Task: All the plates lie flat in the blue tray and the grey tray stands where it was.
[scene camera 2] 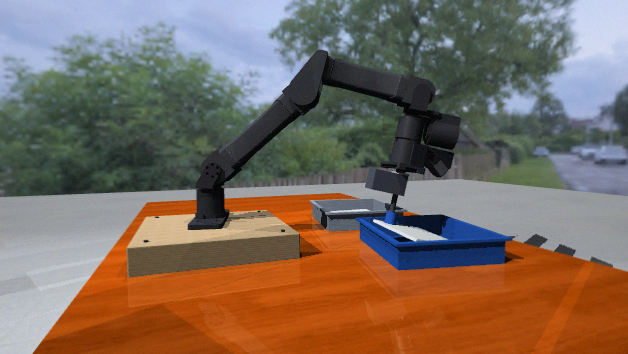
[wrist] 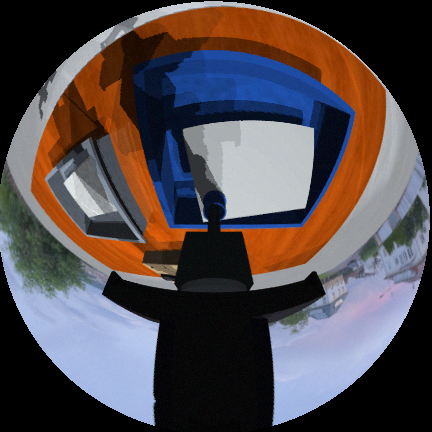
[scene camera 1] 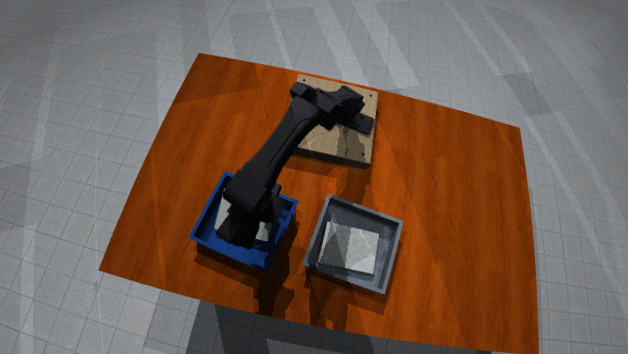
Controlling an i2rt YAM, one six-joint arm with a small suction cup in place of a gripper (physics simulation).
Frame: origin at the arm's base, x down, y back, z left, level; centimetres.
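Seen in the pictures: hand at its tool point: [scene camera 2: 388,227] [wrist: 213,197]; arm's base at its link origin: [scene camera 2: 211,220] [scene camera 1: 344,117].
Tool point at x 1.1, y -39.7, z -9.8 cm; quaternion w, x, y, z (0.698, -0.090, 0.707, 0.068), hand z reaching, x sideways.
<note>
Pixels of each thing's top centre, then the offset from my tool point to it. Level surfaces: height alone.
- white plate at its top centre: [wrist: 265,179] [scene camera 2: 417,224] [scene camera 1: 244,212] dx -1.7, dy -4.4, dz -5.5 cm
- blue tray at its top centre: [wrist: 262,163] [scene camera 2: 423,226] [scene camera 1: 244,219] dx -1.1, dy -6.0, dz -4.9 cm
- grey tray at its top centre: [wrist: 82,208] [scene camera 1: 355,242] [scene camera 2: 353,204] dx -1.1, dy +0.6, dz +27.1 cm
- orange table at its surface level: dx +3.9 cm
A white plate [scene camera 1: 263,231] [scene camera 2: 412,232] [wrist: 261,169] hangs tilted inside the blue tray [scene camera 1: 245,257] [scene camera 2: 448,257] [wrist: 241,80], its near-corner end raised. My suction cup [scene camera 2: 390,216] [wrist: 213,200] sits on that raised corner of the plate and holds it; in scene camera 1 the arm hides the cup. The grey tray [scene camera 1: 351,282] [scene camera 2: 338,222] [wrist: 120,181] stands to the right of the blue tray. It holds white plates [scene camera 1: 351,251] [scene camera 2: 351,211] [wrist: 86,189] lying flat, stacked.
The arm's wooden base block [scene camera 1: 338,145] [scene camera 2: 210,251] stands at the back of the orange table [scene camera 1: 439,198] [scene camera 2: 307,307]. The two trays stand close together near the table's front edge.
</note>
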